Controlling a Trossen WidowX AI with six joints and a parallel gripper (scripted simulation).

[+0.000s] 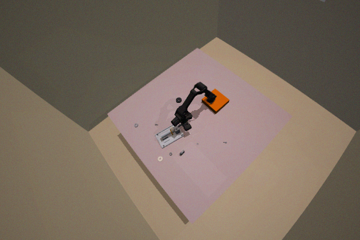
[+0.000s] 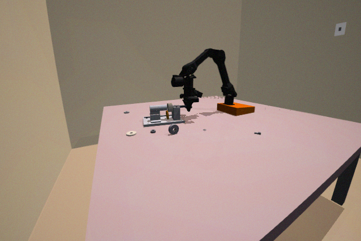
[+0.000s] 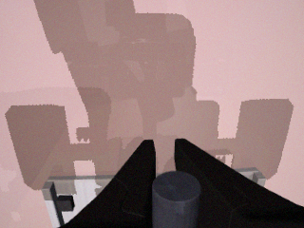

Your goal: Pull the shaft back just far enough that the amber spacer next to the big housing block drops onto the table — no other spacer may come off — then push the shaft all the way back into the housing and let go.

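My gripper tip is 13 cm short of the amber spacer, 4 cm to the left of it and 1 cm above it. Also, from my gripper tip: nut (27 cm ahead, 9 cm to the left, 4 cm below); then cream washer (36 cm ahead, 6 cm to the left, 4 cm below).
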